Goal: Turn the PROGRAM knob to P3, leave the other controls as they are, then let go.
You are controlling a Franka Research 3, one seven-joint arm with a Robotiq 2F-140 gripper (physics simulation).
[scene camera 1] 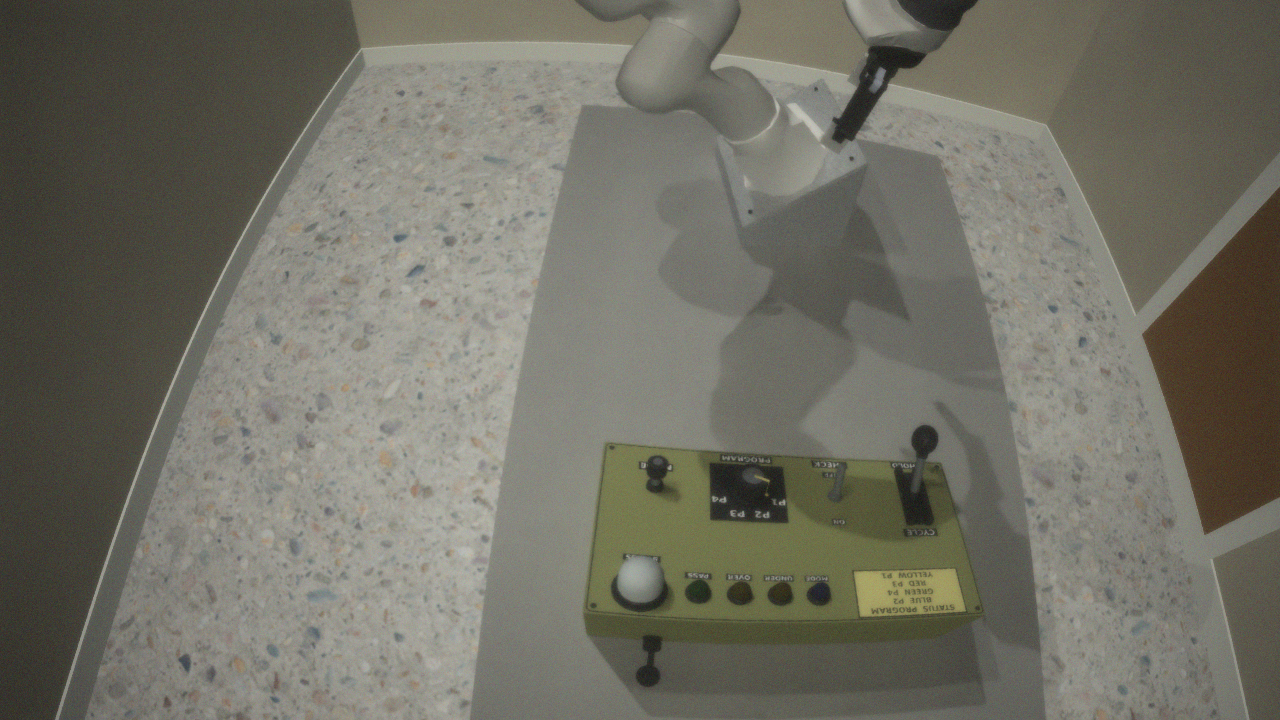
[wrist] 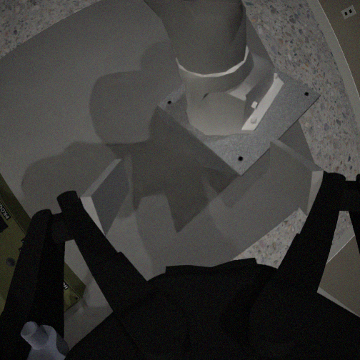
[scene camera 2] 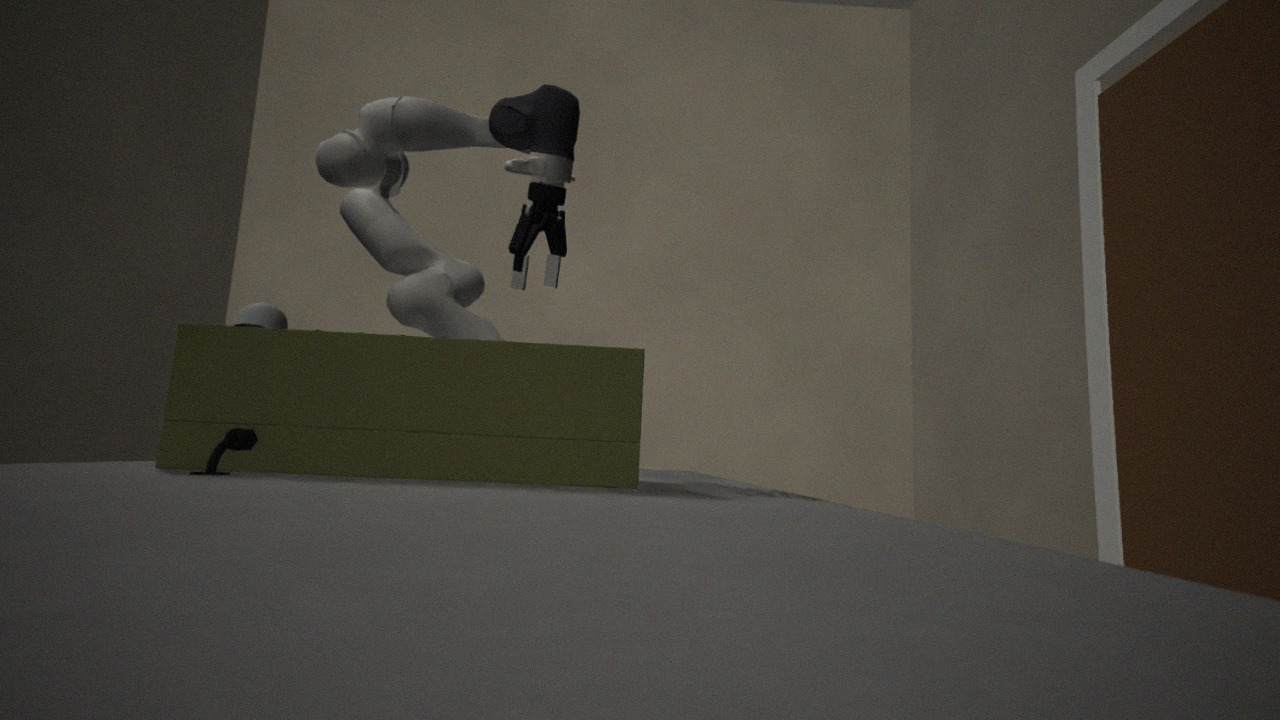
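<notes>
The PROGRAM knob is a small grey dial on a black plate near the robot-side edge of the olive control panel. Its yellow pointer is turned toward the P1 label; P3 is on the plate's side away from the robot. My gripper is open and empty, high above the mat near the robot base, well apart from the panel. In the wrist view, part of the panel shows at the left edge; the knob does not show there.
On the panel are a black knob, the CHECK toggle, the HOLD/CYCLE lever, a white dome, several dark lamps and a yellow status card. A black lever sticks out from the panel's far side.
</notes>
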